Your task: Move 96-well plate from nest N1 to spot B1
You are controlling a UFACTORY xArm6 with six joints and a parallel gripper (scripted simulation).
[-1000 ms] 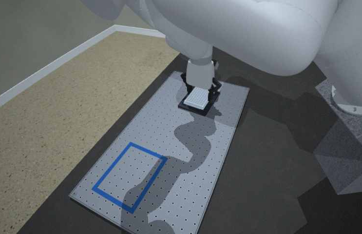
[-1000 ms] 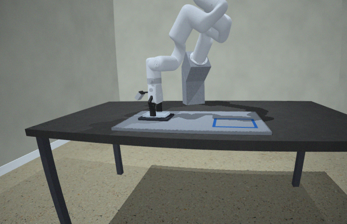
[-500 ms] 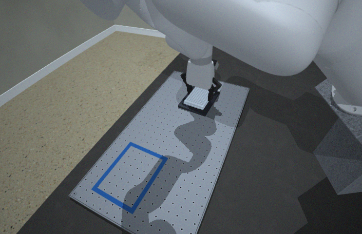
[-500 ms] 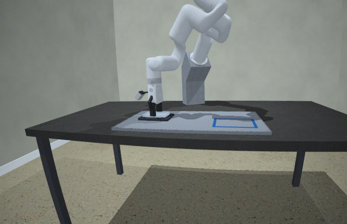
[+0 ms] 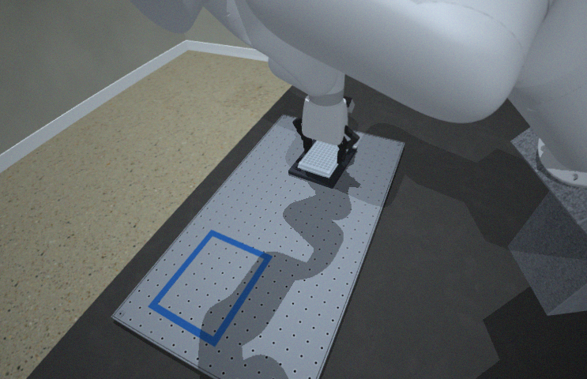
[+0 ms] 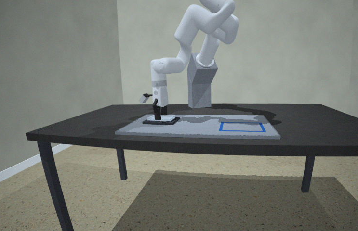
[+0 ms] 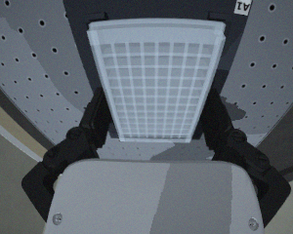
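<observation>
My hand is 20 mm above the dark plate nest N1. From my hand the other things lie so: label: 80 mm to the right, 40 mm behind, 20 mm below; then white 96-well plate: 10 mm below.
</observation>
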